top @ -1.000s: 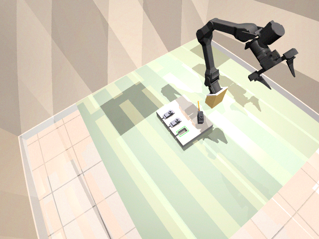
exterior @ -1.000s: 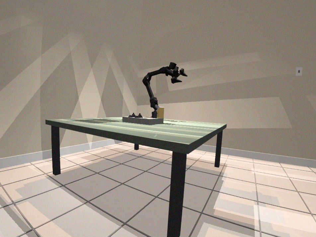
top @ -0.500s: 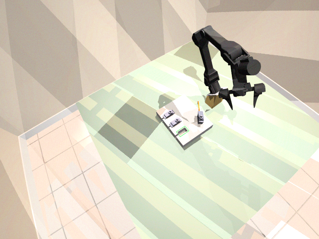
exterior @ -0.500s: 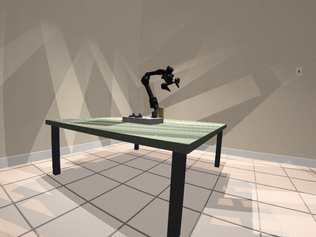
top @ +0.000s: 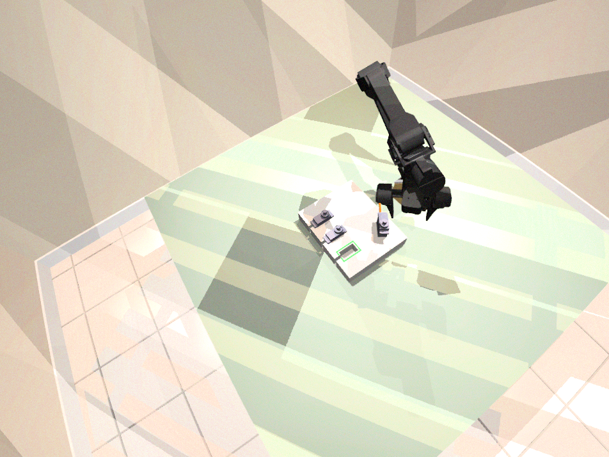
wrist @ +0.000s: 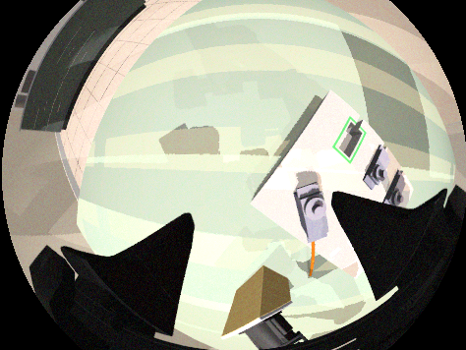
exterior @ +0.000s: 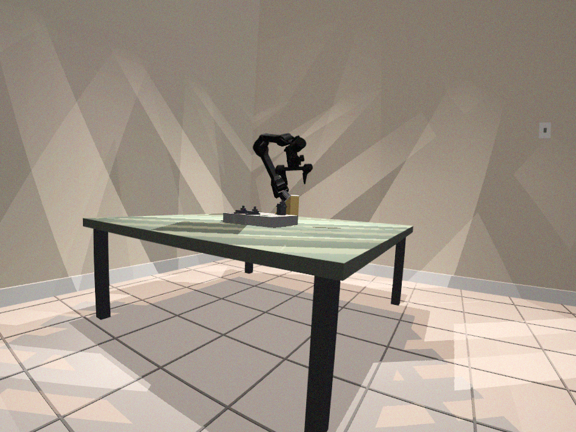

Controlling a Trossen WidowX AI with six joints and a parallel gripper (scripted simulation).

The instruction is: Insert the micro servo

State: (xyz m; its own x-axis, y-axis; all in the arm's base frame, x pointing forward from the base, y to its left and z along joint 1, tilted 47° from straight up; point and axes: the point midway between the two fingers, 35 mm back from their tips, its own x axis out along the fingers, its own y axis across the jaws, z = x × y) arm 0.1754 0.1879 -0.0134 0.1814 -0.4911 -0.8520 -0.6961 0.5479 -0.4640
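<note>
The white deck lies 40 mm ahead of my gripper tip, 150 mm to the right of it and 180 mm below it.
</note>
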